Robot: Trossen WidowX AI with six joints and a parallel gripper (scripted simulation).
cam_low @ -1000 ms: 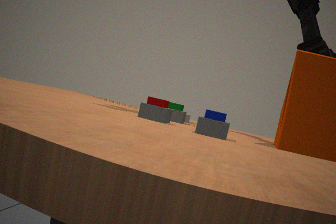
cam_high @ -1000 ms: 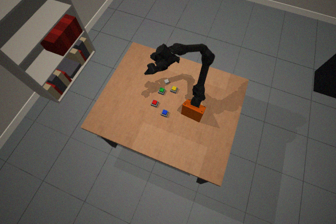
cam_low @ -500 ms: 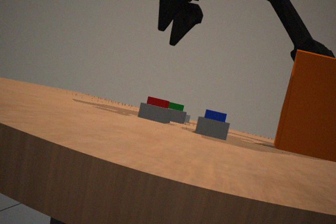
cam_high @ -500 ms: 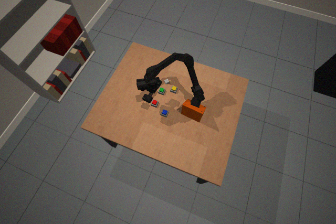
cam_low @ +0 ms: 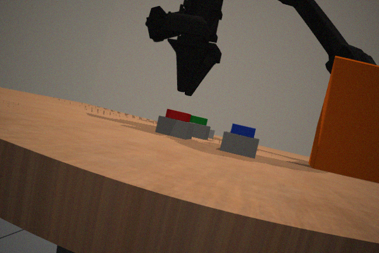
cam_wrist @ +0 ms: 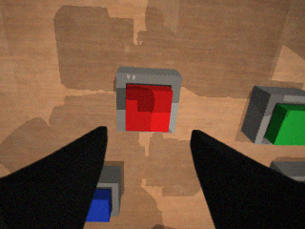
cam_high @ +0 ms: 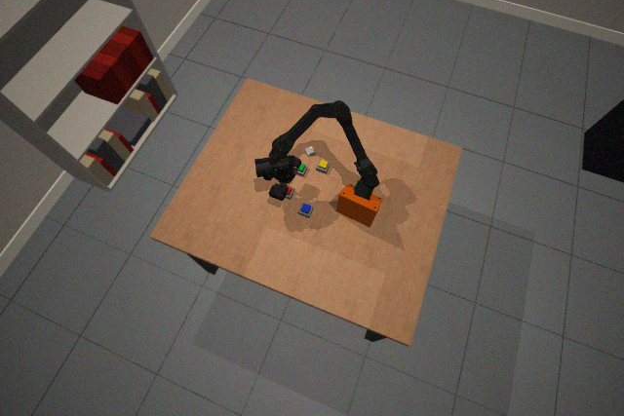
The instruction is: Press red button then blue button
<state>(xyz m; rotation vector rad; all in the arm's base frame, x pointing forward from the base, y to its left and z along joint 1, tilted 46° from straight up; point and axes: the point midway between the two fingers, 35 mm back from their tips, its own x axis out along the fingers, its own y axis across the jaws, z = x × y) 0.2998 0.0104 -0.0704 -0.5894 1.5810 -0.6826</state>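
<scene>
Now: gripper tip 40 mm above the red button. From my gripper tip the other things lie so: blue button: 100 mm behind, 50 mm to the left, 40 mm below; yellow button: 100 mm behind, 170 mm to the right, 40 mm below; green button: 10 mm behind, 120 mm to the right, 40 mm below.
</scene>
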